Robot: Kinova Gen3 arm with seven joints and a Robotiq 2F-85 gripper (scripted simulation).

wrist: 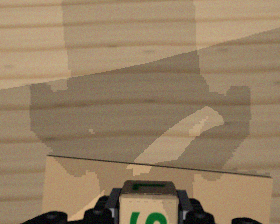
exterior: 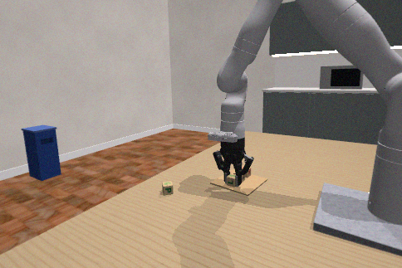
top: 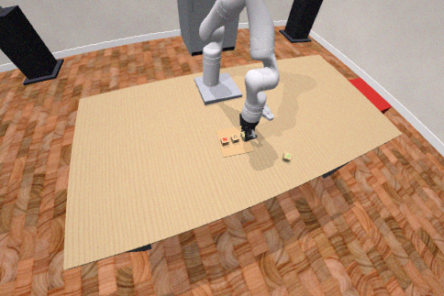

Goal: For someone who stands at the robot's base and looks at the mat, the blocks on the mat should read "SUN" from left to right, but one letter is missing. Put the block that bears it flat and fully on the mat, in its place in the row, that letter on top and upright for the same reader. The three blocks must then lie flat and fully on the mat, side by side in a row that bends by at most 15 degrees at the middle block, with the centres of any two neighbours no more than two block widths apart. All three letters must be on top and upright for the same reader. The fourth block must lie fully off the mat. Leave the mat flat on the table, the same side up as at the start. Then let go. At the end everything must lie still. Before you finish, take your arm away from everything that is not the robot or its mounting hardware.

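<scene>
The green-lettered block lies right at my hand. Round my hand: black U block 50 mm to the right, 10 mm below; tan mat 50 mm to the right, 30 mm below; red N block 100 mm to the right, 10 mm below.
</scene>
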